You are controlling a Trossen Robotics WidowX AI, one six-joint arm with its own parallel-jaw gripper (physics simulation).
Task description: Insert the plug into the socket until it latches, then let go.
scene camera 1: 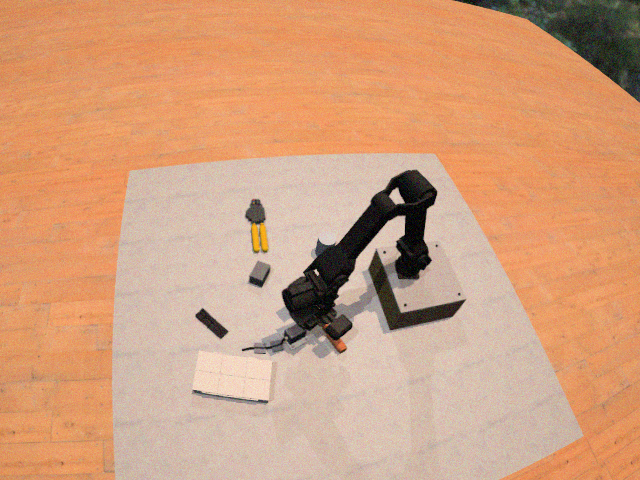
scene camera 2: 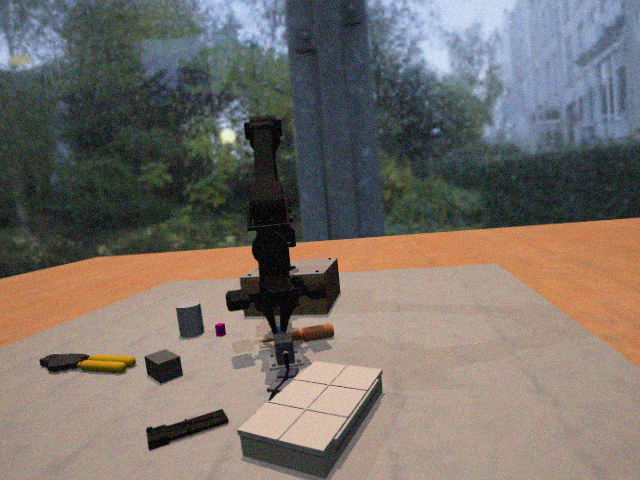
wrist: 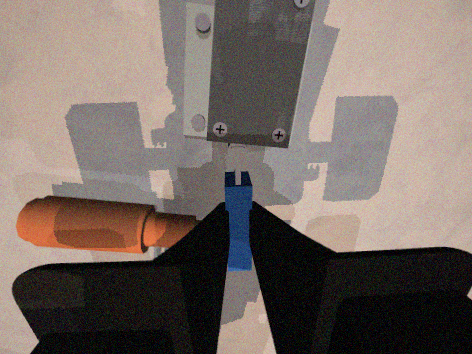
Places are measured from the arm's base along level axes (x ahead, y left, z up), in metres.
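Pixels of known places: gripper, fingertip midpoint: [wrist: 237,209]; arm's base, origin of the base link: [scene camera 1: 407,269].
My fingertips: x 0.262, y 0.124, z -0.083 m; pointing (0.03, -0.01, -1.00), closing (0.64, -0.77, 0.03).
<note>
Ahead of a thing's pixels: the offset from my fingertips to its middle. "*": to the spot under its first point.
The blue plug @(dx +0.004, dy +0.004, dz +0.005 m) [wrist: 239,225] [scene camera 2: 279,329] has a clear front end pointing at the socket. My gripper [wrist: 237,209] [scene camera 2: 279,329] is shut on the plug, with one black finger on each side of it. The socket is a dark grey housing @(dx +0.056, dy +0.038, dz +0.001 m) [scene camera 1: 294,333] [scene camera 2: 283,349] [wrist: 257,75] with screws on top, on a pale base plate @(* dx +0.040, dy +0.056, dz -0.018 m) [wrist: 197,75]. In the wrist view the plug's clear front reaches the housing's near edge, and its very tip is hidden there. I cannot tell how deep it sits. The blue body is outside the housing. In scene camera 1 the arm hides the plug.
An orange screwdriver @(dx -0.036, dy +0.018, dz -0.008 m) [scene camera 1: 336,342] [scene camera 2: 316,332] [wrist: 100,225] lies close beside the fingers. A black cable @(dx +0.146, dy +0.074, dz -0.019 m) [scene camera 2: 281,385] runs from the socket towards a white-topped tiled box @(dx +0.215, dy +0.168, dz -0.004 m) [scene camera 1: 235,374] [scene camera 2: 320,395]. A grey block @(dx +0.150, dy -0.156, dz -0.004 m) [scene camera 1: 259,273], a black bar @(dx +0.280, dy +0.008, dz -0.014 m) [scene camera 1: 211,322], yellow-handled pliers @(* dx +0.152, dy -0.299, dz -0.007 m) [scene camera 1: 259,236] and a grey cylinder @(dx -0.047, dy -0.258, dz +0.013 m) [scene camera 2: 190,320] stand farther off.
</note>
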